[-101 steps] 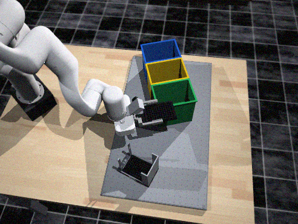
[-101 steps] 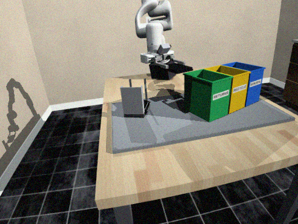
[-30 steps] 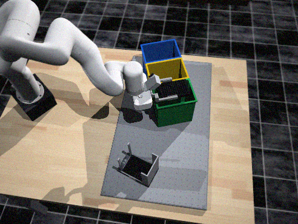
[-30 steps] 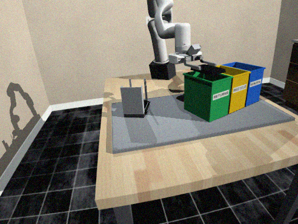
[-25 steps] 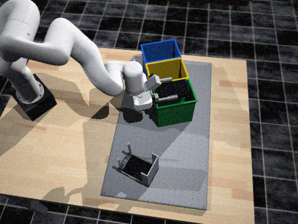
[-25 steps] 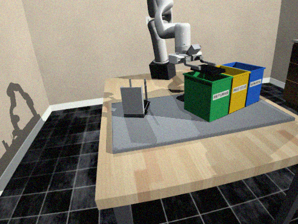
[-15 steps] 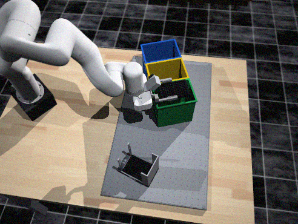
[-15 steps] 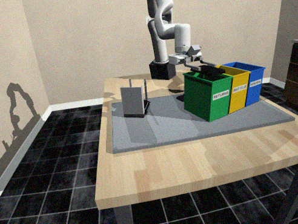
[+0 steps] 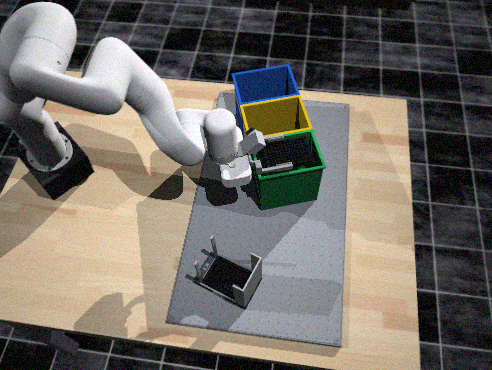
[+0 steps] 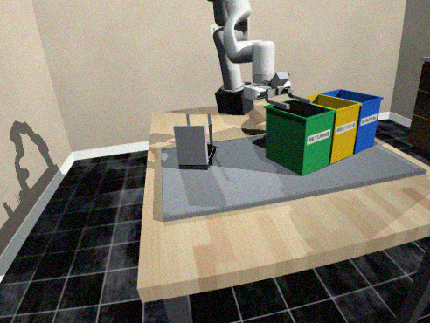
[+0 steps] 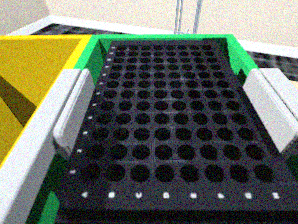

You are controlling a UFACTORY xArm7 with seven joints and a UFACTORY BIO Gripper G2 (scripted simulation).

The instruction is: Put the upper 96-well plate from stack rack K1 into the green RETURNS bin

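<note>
My gripper is now 10 cm above the green returns bin, 2 cm short of it and 1 cm to the right of it. Also, from my hand: yellow bin 12 cm to the left, 10 cm below, 5 cm behind; then blue bin 23 cm to the left, 12 cm behind, 10 cm below.
</note>
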